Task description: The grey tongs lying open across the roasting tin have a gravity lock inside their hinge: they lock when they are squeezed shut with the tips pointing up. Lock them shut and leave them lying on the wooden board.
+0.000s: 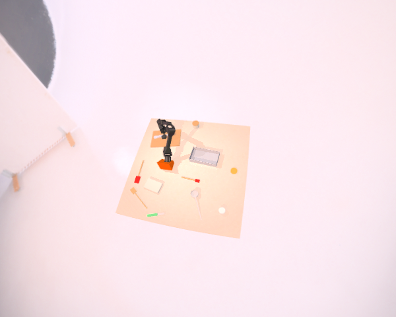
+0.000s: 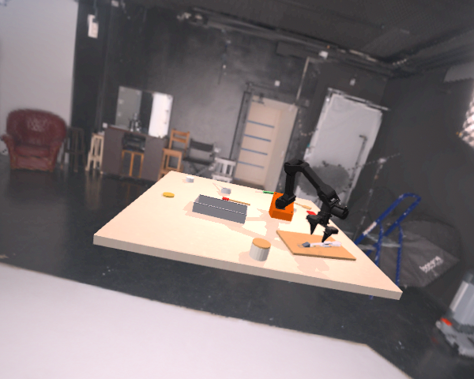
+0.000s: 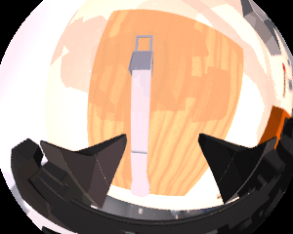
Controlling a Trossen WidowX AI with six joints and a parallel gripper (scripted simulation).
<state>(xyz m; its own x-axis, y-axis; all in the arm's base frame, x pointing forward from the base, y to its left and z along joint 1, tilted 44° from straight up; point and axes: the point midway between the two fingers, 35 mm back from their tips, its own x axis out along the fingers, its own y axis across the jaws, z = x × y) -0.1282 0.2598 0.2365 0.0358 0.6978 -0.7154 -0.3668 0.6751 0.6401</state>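
Right now my gripper tip is 4 cm above the wooden board. Round my gripper tip: orange disc: 84 cm ahead, 35 cm to the right, 4 cm below; pale plate: 1 cm ahead, 62 cm to the right, 3 cm below; grey roasting tin: 51 cm ahead, 23 cm to the right, 2 cm below.
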